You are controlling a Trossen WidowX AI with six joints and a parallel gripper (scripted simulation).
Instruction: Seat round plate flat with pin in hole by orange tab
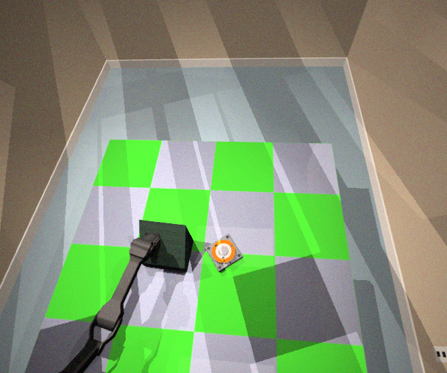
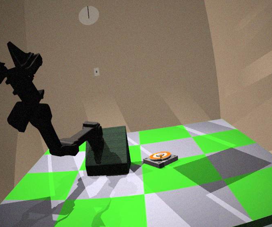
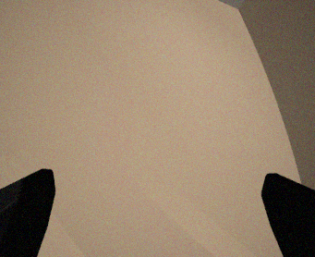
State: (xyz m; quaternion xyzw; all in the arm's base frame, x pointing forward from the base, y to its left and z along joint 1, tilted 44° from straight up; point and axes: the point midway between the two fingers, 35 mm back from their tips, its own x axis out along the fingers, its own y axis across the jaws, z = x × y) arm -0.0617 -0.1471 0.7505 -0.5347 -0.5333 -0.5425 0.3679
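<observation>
My gripper tip is 36 cm short of the round plate, 65 cm to the right of it and 56 cm above it. From my gripper tip the other things lie so: square base 36 cm ahead, 67 cm to the left, 58 cm below.
</observation>
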